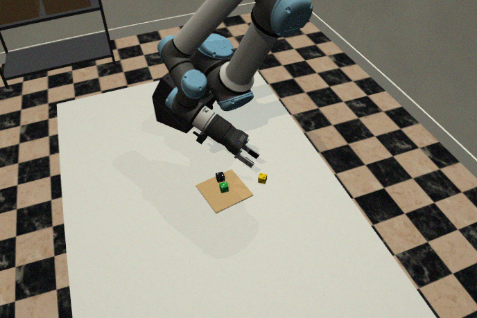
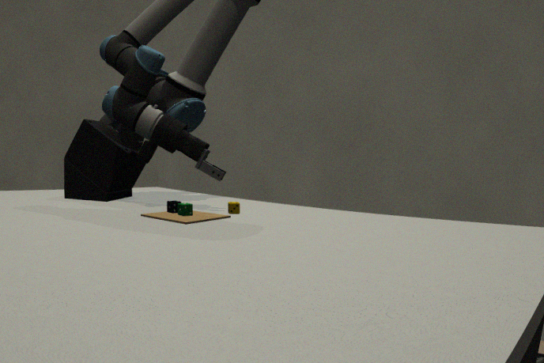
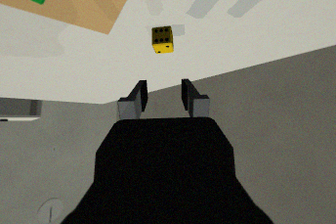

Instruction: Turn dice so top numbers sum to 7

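Right now the yellow die is 2 cm ahead of my hand, 3 cm to the left of it and 8 cm below it. The rest, counted from my hand: black die 1 cm behind, 10 cm to the right, 8 cm below; tan mat 3 cm ahead, 10 cm to the right, 9 cm below; green die 3 cm ahead, 10 cm to the right, 8 cm below.
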